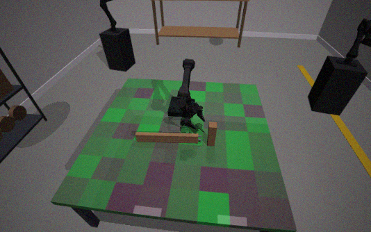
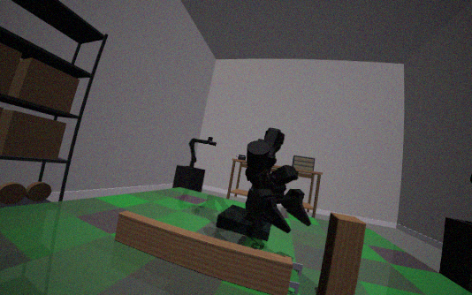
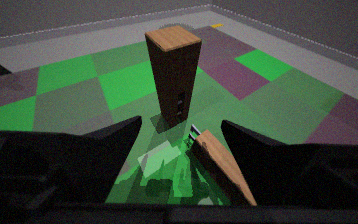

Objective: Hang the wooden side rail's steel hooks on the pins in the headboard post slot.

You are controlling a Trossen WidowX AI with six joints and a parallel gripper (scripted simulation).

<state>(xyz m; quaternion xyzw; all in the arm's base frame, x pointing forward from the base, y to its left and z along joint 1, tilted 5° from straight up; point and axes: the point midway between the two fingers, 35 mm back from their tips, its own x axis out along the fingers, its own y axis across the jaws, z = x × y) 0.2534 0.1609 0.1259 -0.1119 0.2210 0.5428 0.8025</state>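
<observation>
The headboard post lies 8 cm to the left of my gripper tip, 4 cm below it and 2 cm ahead of it.
</observation>
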